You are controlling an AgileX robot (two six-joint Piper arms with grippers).
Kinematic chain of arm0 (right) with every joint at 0, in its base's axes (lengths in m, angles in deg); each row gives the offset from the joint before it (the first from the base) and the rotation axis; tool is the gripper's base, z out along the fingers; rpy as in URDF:
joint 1: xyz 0 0 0.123 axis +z
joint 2: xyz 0 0 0 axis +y
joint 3: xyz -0.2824 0 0.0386 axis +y
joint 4: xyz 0.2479 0 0.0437 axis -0.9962 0 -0.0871
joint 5: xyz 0 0 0 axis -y
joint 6: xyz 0.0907 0 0.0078 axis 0.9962 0 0.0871
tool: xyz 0 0 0 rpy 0 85 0
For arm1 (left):
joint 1: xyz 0 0 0.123 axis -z
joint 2: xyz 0 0 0 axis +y
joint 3: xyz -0.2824 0 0.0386 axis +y
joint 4: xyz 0.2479 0 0.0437 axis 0.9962 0 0.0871
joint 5: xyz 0 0 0 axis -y
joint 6: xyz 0.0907 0 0.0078 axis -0.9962 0 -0.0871
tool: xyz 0 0 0 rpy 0 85 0
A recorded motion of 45 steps. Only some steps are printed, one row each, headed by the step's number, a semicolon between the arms.
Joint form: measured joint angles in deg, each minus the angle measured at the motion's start. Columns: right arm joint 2, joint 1, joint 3, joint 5, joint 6, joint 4; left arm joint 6, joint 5, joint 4, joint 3, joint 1, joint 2.
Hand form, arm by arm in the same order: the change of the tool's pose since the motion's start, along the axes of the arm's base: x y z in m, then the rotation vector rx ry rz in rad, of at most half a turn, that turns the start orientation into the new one. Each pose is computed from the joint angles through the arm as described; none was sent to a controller.
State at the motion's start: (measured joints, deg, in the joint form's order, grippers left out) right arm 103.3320 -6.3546 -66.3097 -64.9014 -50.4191 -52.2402; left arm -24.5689 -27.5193 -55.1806 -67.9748 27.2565 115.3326
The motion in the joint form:
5: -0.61 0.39 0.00 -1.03 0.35 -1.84; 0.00 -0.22 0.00 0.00 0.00 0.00
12: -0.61 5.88 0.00 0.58 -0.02 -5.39; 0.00 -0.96 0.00 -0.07 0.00 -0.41
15: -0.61 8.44 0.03 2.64 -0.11 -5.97; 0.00 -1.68 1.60 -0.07 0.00 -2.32
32: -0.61 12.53 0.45 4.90 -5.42 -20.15; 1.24 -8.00 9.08 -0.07 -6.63 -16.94
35: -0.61 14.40 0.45 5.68 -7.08 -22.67; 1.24 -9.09 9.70 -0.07 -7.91 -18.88
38: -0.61 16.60 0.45 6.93 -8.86 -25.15; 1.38 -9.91 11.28 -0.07 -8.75 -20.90
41: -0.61 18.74 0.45 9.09 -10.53 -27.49; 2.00 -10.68 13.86 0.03 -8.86 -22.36
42: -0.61 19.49 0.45 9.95 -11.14 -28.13; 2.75 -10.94 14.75 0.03 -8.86 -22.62
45: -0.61 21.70 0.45 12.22 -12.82 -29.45; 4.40 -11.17 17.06 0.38 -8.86 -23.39
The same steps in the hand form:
5: -0.0013 0.0046 0.0058 0.0356 0.0008 -0.0020; -0.0003 -0.0001 0.0000 -0.0009 0.0029 -0.0023
12: -0.0014 0.0386 0.0087 0.0745 -0.0212 0.0463; -0.0013 -0.0006 0.0031 -0.0077 0.0053 -0.0102
15: -0.0015 0.0528 0.0083 0.0670 -0.0403 0.0615; -0.0033 0.0004 0.0155 -0.0065 -0.0243 -0.0363
32: 0.0023 0.0845 0.0207 0.2409 -0.1174 0.0234; -0.0094 0.0487 0.1075 -0.0258 -0.2058 -0.0465
35: 0.0011 0.0963 0.0231 0.2663 -0.1411 0.0369; -0.0115 0.0575 0.1189 -0.0279 -0.2267 -0.0410
38: -0.0006 0.1096 0.0252 0.2866 -0.1680 0.0507; -0.0151 0.0646 0.1302 -0.0164 -0.2557 -0.0462
41: -0.0016 0.1218 0.0266 0.2959 -0.1985 0.0511; -0.0197 0.0681 0.1366 0.0100 -0.2741 -0.0648
42: -0.0020 0.1259 0.0268 0.2955 -0.2101 0.0520; -0.0207 0.0690 0.1375 0.0171 -0.2718 -0.0646
45: -0.0043 0.1379 0.0270 0.2892 -0.2409 0.0628; -0.0236 0.0716 0.1389 0.0394 -0.2708 -0.0628

